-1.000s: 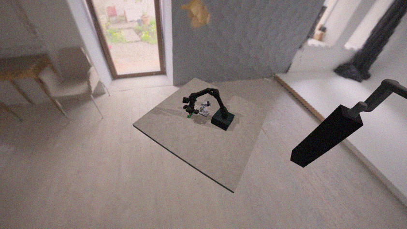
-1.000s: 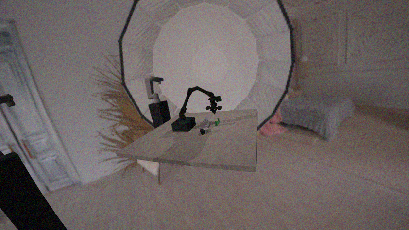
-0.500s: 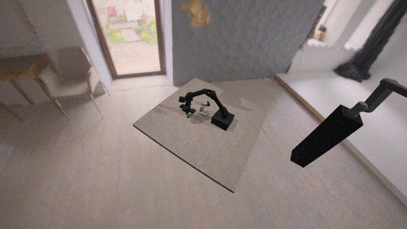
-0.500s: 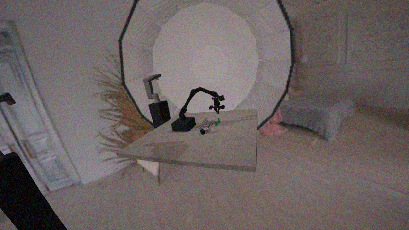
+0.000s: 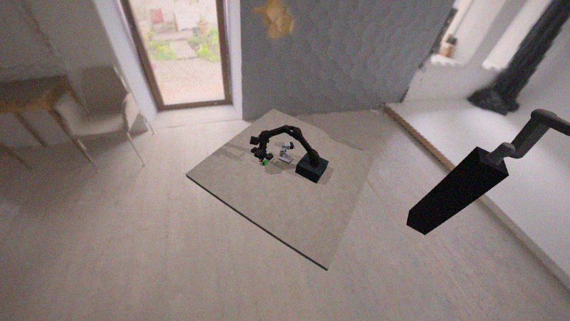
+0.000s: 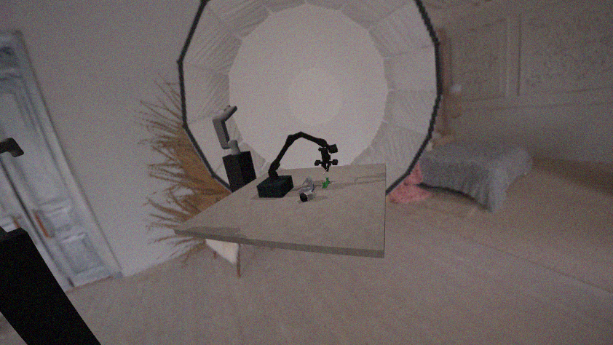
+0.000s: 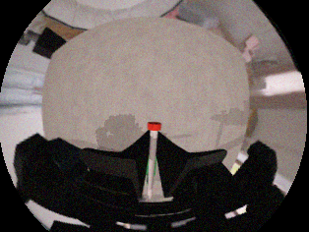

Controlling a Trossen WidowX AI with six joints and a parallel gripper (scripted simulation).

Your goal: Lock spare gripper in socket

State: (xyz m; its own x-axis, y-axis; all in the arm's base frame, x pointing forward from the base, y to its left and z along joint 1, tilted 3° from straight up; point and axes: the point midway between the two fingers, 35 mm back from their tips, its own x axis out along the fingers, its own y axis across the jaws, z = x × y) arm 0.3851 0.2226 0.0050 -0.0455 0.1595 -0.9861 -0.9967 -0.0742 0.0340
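My gripper tip is 10 cm to the left of the green strip, 6 cm above it and 1 cm short of it. Also, from my gripper tip: spare gripper 37 cm to the right, 6 cm below, 3 cm behind; then grey mount 22 cm to the right, 9 cm behind, 2 cm below.
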